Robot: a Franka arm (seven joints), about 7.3 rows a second.
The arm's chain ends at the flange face. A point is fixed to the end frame.
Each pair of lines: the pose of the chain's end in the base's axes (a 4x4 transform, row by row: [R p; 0 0 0 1], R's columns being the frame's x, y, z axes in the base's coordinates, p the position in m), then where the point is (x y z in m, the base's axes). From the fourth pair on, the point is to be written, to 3 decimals.
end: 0.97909 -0.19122 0.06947 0.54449; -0.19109 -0.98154 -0.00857 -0.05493; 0.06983 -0.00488 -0.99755 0.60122; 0 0 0 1
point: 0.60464 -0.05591 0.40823
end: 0.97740 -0.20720 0.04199 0.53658; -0.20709 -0.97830 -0.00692 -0.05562; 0.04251 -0.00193 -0.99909 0.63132; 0 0 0 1
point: 0.59140 -0.05703 0.43676
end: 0.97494 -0.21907 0.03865 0.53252; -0.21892 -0.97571 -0.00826 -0.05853; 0.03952 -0.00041 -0.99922 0.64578; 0 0 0 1
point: 0.58668 -0.06077 0.45104
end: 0.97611 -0.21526 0.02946 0.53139; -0.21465 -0.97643 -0.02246 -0.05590; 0.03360 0.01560 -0.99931 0.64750; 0 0 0 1
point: 0.584 -0.061 0.452
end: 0.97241 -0.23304 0.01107 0.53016; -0.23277 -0.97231 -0.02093 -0.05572; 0.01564 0.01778 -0.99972 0.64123; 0 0 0 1
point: 0.579 -0.061 0.445
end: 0.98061 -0.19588 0.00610 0.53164; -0.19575 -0.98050 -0.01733 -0.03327; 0.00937 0.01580 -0.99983 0.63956; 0 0 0 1
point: 0.579 -0.036 0.443
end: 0.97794 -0.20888 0.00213 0.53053; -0.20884 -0.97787 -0.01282 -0.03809; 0.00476 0.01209 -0.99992 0.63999; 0 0 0 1
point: 0.578 -0.041 0.443
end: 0.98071 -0.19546 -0.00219 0.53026; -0.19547 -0.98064 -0.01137 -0.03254; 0.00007 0.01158 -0.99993 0.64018; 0 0 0 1
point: 0.576 -0.034 0.443
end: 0.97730 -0.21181 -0.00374 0.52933; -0.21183 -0.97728 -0.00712 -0.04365; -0.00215 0.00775 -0.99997 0.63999; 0 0 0 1
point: 0.575 -0.045 0.443
